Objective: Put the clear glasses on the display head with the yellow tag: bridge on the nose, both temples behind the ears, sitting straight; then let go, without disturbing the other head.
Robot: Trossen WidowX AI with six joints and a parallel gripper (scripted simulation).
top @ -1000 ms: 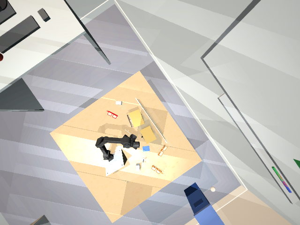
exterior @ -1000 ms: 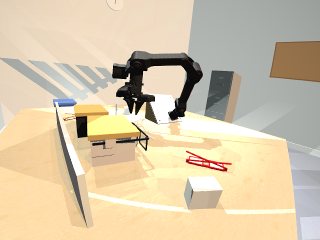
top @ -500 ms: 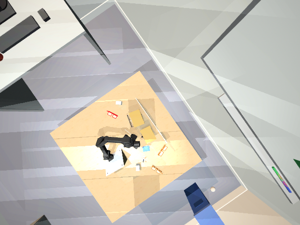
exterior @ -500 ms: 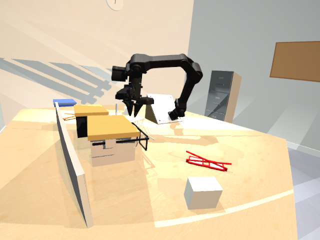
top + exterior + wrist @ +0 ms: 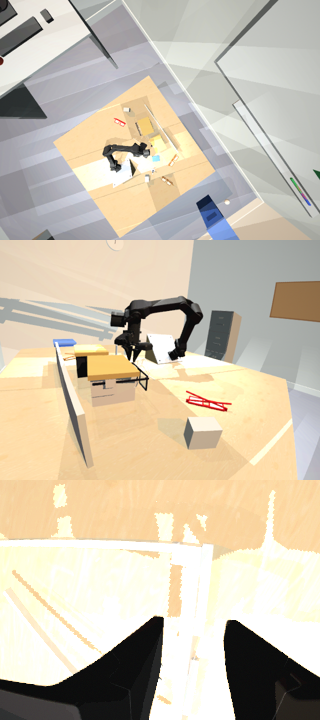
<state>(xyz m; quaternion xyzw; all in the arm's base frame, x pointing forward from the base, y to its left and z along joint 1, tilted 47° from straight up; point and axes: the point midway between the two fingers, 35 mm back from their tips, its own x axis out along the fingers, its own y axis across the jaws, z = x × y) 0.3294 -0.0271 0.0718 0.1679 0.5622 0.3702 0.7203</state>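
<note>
Right now my gripper tip is 5 cm short of the blue block, 18 cm to the left of it and 4 cm above it. From my gripper tip the other things lie so: low white wall (30 cm ahead, 6 cm to the left, 1 cm above).
</note>
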